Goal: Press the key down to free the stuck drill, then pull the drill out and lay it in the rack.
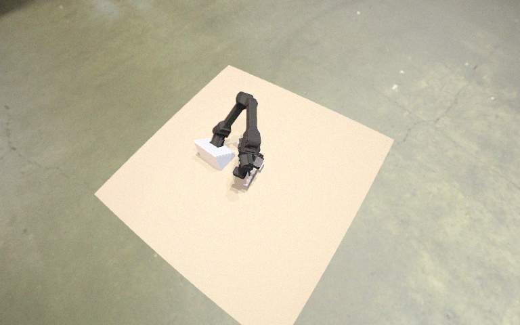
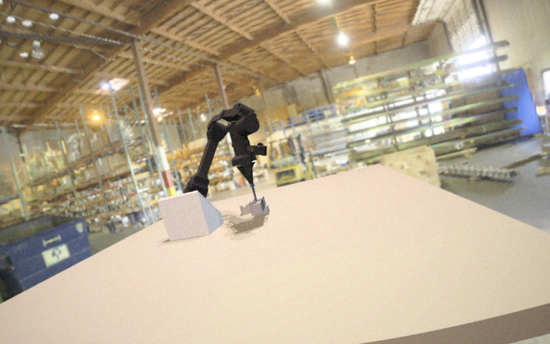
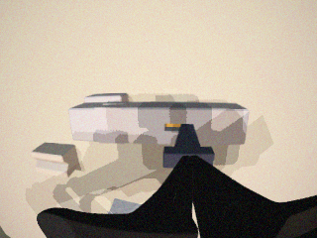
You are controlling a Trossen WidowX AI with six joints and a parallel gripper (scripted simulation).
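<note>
My gripper tip is 3 cm above the blue key. Round my gripper tip: drill 1 cm behind, 5 cm to the left, 8 cm below; then rack 10 cm behind, 19 cm to the left, 11 cm below; then housing block 3 cm to the left, 9 cm below.
</note>
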